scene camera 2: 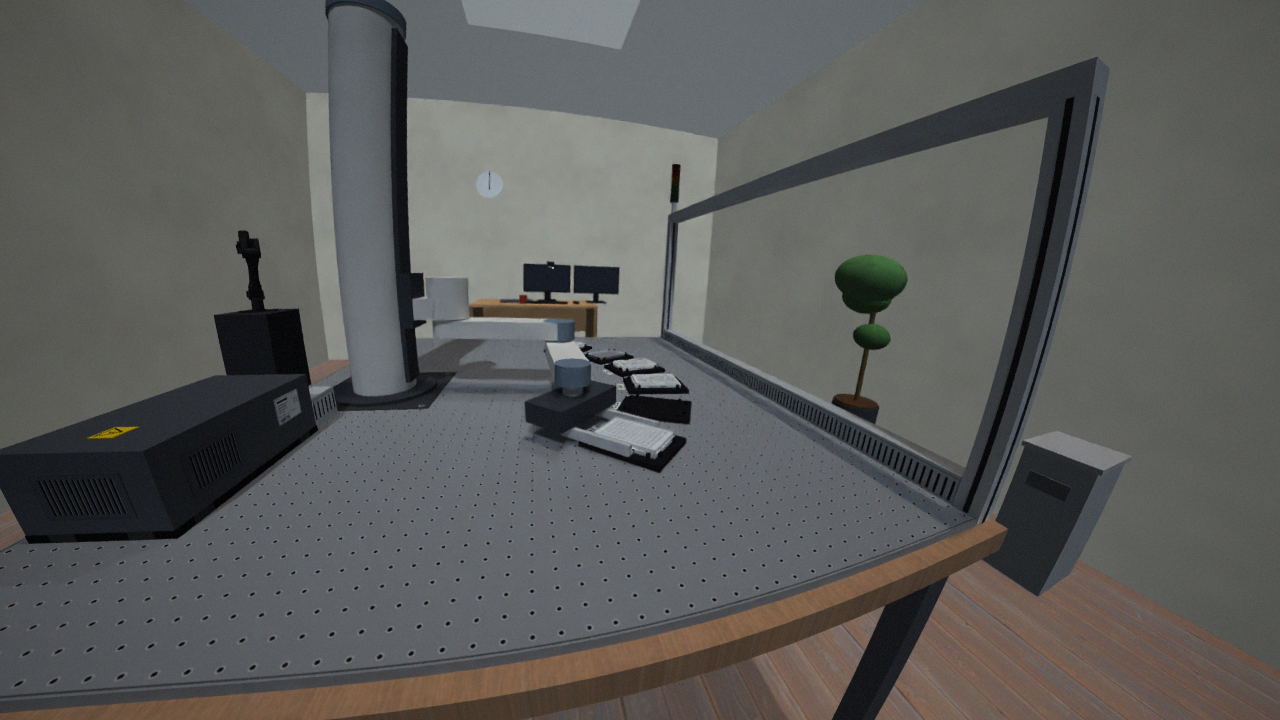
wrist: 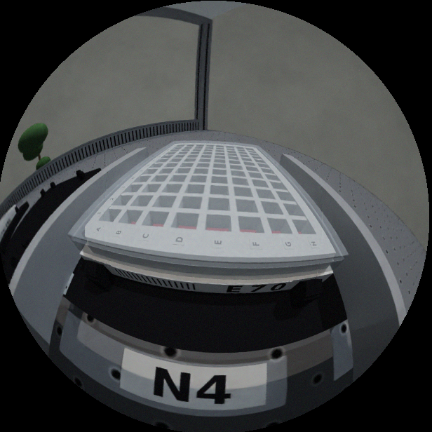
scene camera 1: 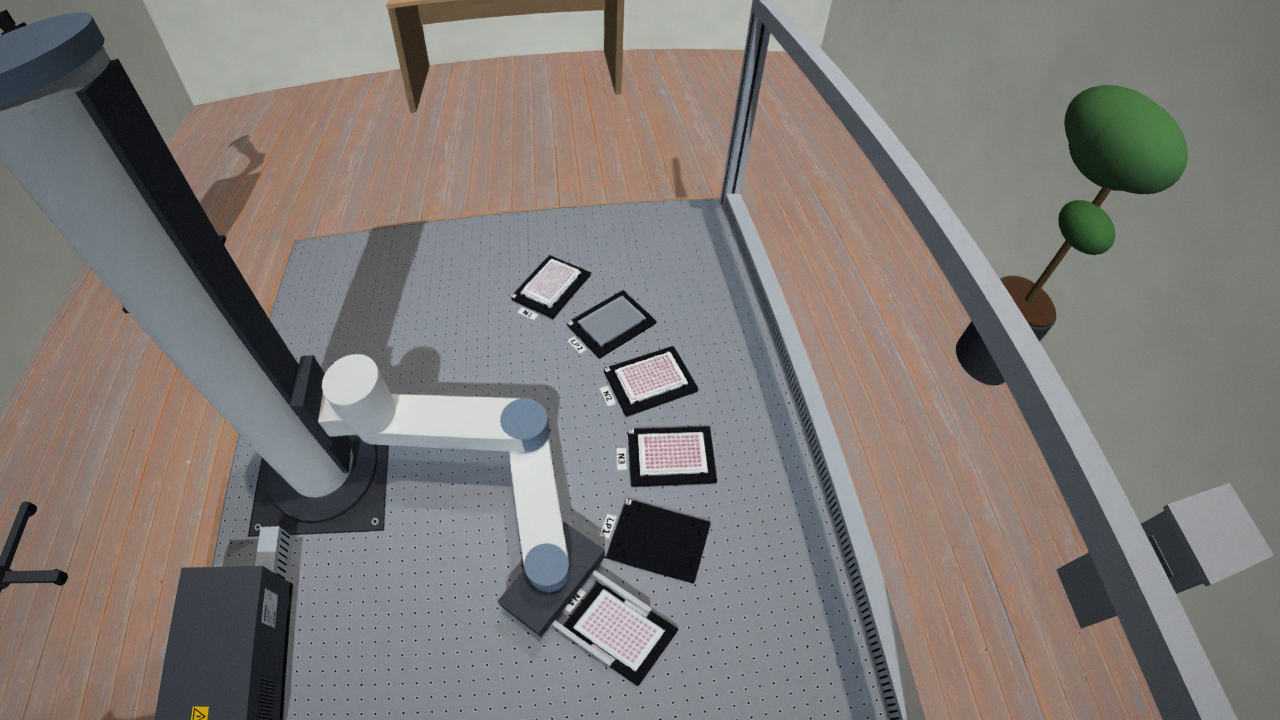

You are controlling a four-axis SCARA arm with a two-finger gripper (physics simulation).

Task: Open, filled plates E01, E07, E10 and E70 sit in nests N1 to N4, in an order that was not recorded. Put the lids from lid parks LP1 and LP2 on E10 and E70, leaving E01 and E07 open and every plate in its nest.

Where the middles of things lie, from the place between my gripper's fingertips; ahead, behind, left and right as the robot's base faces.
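The nest N4 (scene camera 2: 658, 464) sits 20 mm behind my hand, 20 mm to the left of it and 20 mm below it. The dark control box (scene camera 2: 147, 458) is 710 mm behind my hand, 10 mm to the right of it and 40 mm above it. As for the lid park LP1 (scene camera 1: 661, 541), it is 80 mm ahead of my hand, 170 mm to the left of it and 20 mm below it, while the lid park LP2 (scene camera 1: 600, 352) is 60 mm ahead of my hand, 690 mm to the left of it and 20 mm below it.
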